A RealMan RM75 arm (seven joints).
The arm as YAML. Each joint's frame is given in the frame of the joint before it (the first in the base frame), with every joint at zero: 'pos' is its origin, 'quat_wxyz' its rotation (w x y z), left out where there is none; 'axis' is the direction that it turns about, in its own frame. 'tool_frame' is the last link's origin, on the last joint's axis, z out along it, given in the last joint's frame.
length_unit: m
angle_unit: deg
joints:
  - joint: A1
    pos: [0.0, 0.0, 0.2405]
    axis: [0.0, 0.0, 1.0]
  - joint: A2
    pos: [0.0, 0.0, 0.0]
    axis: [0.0, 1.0, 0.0]
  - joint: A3
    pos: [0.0, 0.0, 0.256]
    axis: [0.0, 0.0, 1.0]
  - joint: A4
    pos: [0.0, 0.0, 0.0]
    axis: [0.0, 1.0, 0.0]
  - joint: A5
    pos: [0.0, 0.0, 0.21]
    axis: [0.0, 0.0, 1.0]
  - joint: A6
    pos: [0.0, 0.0, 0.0]
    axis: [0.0, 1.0, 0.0]
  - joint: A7
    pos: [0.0, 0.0, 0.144]
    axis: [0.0, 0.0, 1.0]
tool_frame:
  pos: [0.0, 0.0, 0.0]
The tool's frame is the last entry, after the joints.
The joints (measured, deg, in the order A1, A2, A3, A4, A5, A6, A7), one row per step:
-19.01 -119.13 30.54 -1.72 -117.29 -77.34 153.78
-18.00 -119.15 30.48 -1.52 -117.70 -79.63 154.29
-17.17 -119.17 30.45 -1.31 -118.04 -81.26 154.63
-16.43 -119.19 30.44 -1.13 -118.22 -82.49 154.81
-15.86 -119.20 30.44 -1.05 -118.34 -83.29 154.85
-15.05 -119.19 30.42 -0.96 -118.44 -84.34 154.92
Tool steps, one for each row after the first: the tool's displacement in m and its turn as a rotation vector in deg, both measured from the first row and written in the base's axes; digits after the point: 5 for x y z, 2 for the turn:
-0.00015 -0.00607 0.00438 1.63 0.02 -0.89
-0.00075 -0.01105 0.00779 2.85 0.08 -1.41
-0.00154 -0.01560 0.01022 3.70 0.10 -1.74
-0.00242 -0.01922 0.01168 4.23 0.03 -1.84
-0.00383 -0.02443 0.01363 4.88 -0.02 -1.92

